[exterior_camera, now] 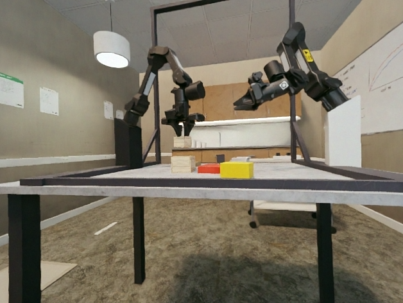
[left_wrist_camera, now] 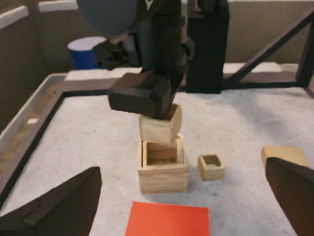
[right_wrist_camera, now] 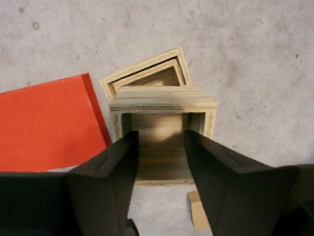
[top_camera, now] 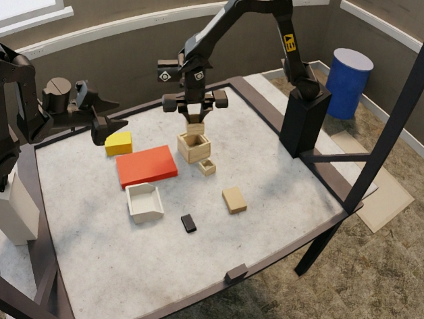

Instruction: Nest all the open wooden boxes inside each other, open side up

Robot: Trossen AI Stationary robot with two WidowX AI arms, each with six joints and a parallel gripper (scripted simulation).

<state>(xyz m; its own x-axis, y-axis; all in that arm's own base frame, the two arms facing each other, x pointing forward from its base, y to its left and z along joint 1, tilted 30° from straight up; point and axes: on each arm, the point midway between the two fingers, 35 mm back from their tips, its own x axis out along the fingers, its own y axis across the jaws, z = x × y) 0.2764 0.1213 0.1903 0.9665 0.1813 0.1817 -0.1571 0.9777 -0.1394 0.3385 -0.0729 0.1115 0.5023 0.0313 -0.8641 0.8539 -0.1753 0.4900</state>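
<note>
The biggest wooden box lies 15 cm below my right hand. The rest, counted from my right hand: smallest box: 15 cm below, 9 cm behind, 1 cm to the right; then tan block: 23 cm behind, 15 cm below, 3 cm to the right; then flat block: 17 cm to the left, 15 cm below, 1 cm behind.
</note>
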